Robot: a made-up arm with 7 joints.
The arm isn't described. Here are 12 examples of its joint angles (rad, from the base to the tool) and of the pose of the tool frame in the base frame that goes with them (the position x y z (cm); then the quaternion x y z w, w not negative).
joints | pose
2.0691 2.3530 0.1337 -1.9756 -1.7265 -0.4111 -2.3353 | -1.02 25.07 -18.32 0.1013 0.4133 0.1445 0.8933
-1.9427 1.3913 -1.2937 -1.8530 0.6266 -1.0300 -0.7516 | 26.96 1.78 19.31 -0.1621 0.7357 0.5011 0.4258
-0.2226 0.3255 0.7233 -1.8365 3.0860 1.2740 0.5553 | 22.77 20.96 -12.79 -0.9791 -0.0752 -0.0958 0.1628
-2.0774 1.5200 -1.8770 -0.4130 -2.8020 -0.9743 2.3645 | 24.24 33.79 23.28 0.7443 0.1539 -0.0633 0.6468
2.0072 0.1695 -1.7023 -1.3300 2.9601 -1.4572 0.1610 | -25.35 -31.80 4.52 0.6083 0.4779 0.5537 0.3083
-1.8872 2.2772 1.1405 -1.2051 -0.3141 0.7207 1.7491 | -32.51 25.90 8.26 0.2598 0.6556 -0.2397 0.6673
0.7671 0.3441 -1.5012 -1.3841 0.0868 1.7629 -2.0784 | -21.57 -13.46 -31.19 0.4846 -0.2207 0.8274 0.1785
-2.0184 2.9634 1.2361 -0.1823 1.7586 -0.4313 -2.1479 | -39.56 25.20 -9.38 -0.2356 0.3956 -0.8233 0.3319
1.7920 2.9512 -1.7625 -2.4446 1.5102 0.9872 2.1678 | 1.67 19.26 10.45 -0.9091 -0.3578 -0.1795 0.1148
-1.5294 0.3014 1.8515 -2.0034 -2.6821 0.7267 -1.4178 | 20.68 22.50 0.44 0.3133 0.5411 0.0139 0.7803
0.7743 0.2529 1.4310 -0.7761 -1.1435 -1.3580 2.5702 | -29.59 22.27 -27.47 -0.1895 -0.4939 0.6943 0.4879
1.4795 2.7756 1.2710 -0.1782 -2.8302 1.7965 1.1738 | 38.56 25.73 11.80 -0.5673 0.2054 0.4991 0.6220
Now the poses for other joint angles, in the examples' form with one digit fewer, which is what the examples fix.
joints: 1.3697 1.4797 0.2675 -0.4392 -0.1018 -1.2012 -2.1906
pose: -15.4 45.0 3.0 -0.168 -0.197 0.955 0.143
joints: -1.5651 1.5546 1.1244 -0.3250 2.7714 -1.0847 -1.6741
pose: 10.8 42.6 18.8 -0.357 -0.440 0.821 0.075
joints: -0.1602 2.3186 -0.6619 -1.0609 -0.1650 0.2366 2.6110
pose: 15.1 36.1 19.8 0.320 -0.721 0.276 0.550
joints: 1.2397 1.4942 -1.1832 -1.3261 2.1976 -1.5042 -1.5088
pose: -28.7 27.4 -10.2 0.549 0.109 -0.440 0.702
